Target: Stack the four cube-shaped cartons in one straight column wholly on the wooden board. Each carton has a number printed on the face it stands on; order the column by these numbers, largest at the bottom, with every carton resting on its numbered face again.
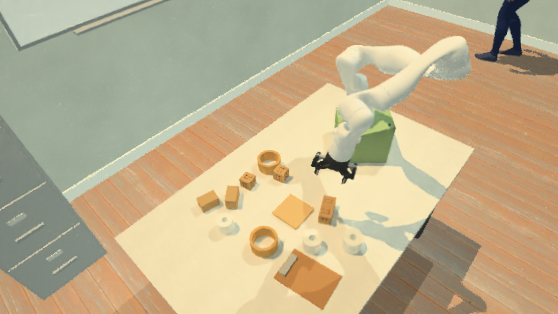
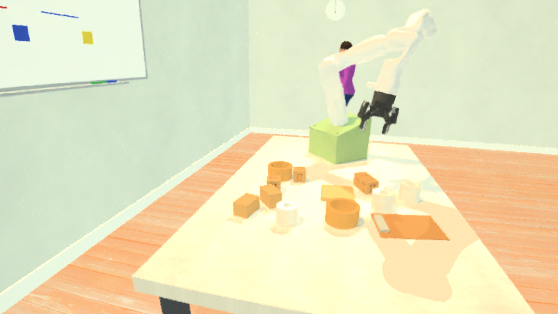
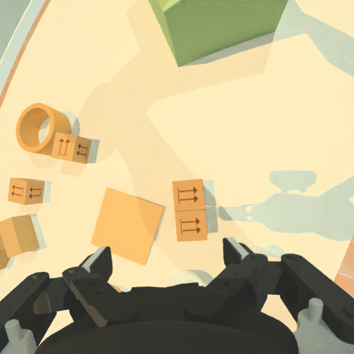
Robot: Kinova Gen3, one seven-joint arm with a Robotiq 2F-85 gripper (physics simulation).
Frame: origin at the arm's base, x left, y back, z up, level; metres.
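Where they show: gripper, fingertip midpoint: (image 1: 329, 178) (image 2: 372, 132); arm's base at its link origin: (image 2: 339, 122).
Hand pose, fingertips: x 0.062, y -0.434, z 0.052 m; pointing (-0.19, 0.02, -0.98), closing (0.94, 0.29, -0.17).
Things, the pixels of their top centre, and the offset from my fingertips.
- wooden board at its top centre: (image 2: 337, 191) (image 1: 293, 210) dy -0.054, dx -0.117, dz -0.218 m
- third cube carton at its top centre: (image 2: 299, 168) (image 1: 280, 169) dy +0.071, dx -0.260, dz -0.180 m
- orange ring at its top centre: (image 2: 280, 165) (image 1: 268, 158) dy +0.097, dx -0.341, dz -0.176 m
- clipboard at its top centre: (image 2: 408, 222) (image 1: 307, 275) dy -0.256, dx +0.073, dz -0.217 m
The wooden board (image 1: 293, 211) (image 2: 337, 193) (image 3: 127, 225) lies flat and bears no carton. Two cube cartons, one (image 1: 328, 202) (image 3: 188, 195) and another (image 1: 326, 216) (image 3: 191, 226), stand side by side beside the board, arrows on their tops. A third cube carton (image 1: 281, 173) (image 2: 299, 174) (image 3: 70, 147) stands close beside an orange ring. A fourth (image 1: 247, 180) (image 2: 274, 182) (image 3: 26, 191) stands apart, near the plain boxes. The faces they stand on, with their numbers, are hidden. My gripper (image 1: 330, 176) (image 2: 374, 129) (image 3: 167, 254) is open and empty, high above the table.
Two plain oblong boxes (image 1: 208, 201) (image 1: 232, 197) stand left of the board. One orange ring (image 1: 269, 169) is behind, another (image 1: 264, 251) in front. White rolls (image 1: 225, 226) (image 1: 312, 243) (image 1: 353, 243) stand around. A clipboard (image 1: 312, 280) lies at the front. The green base block (image 2: 340, 145) is behind.
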